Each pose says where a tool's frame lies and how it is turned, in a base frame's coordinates. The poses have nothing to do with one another.
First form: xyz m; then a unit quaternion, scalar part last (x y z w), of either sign.
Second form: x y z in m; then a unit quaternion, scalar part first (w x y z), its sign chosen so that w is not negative. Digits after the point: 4 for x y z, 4 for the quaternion.
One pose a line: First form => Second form
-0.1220 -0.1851 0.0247 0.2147 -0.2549 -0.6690 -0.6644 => -0.1220 -0.1851 0.0247 0.6644 -0.2147 0.2549 0.6690
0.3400 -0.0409 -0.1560 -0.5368 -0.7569 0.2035 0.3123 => 0.3400 -0.0409 -0.1560 0.3123 -0.5368 -0.7569 0.2035
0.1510 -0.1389 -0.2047 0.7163 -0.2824 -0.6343 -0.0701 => 0.1510 -0.1389 -0.2047 0.0701 -0.7163 0.2824 0.6343
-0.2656 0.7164 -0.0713 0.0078 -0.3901 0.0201 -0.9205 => -0.2656 0.7164 -0.0713 0.9205 -0.0078 0.3901 -0.0201
